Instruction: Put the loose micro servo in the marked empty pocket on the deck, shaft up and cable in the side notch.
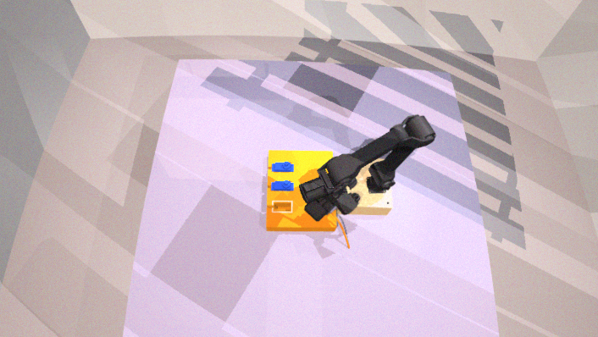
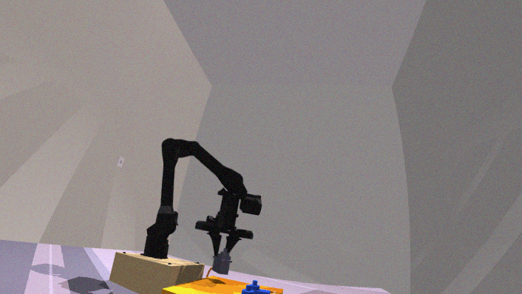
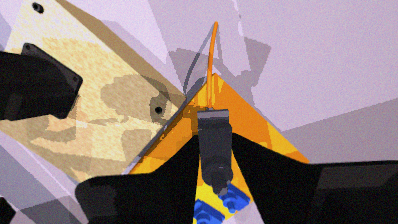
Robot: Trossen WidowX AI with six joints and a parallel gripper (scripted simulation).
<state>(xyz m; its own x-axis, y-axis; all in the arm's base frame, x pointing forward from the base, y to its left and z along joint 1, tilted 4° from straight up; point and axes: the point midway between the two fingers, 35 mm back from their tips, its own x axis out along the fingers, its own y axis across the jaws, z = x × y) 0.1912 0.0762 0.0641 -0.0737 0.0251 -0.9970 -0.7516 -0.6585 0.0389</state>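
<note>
Right now the yellow deck is 40 mm ahead of my gripper tip, 100 mm to the right of it and 100 mm below it.
</note>
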